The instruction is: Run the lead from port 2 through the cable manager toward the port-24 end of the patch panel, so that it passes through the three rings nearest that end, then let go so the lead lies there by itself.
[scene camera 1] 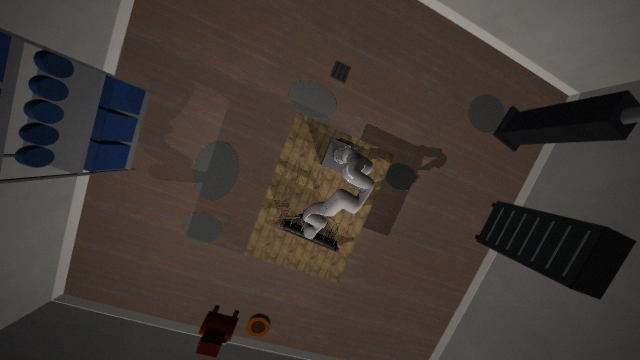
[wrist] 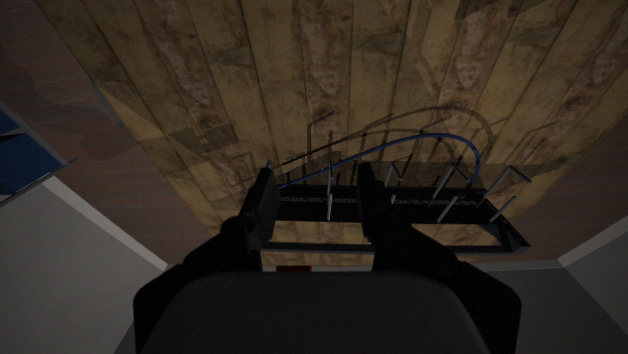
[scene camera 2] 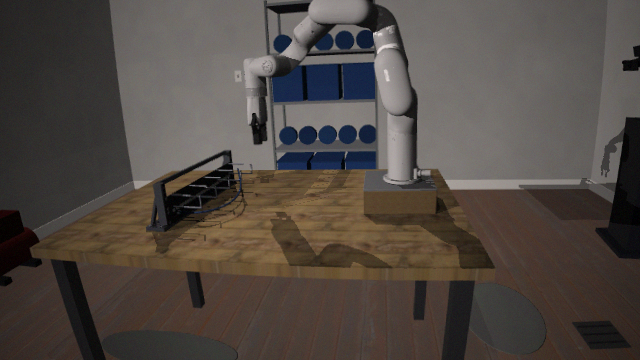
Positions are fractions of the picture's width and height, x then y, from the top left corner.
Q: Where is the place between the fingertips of the gripper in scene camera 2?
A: At 0.41, 0.40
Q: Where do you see a rail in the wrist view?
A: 0.43, 0.70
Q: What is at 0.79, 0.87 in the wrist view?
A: The gripper.
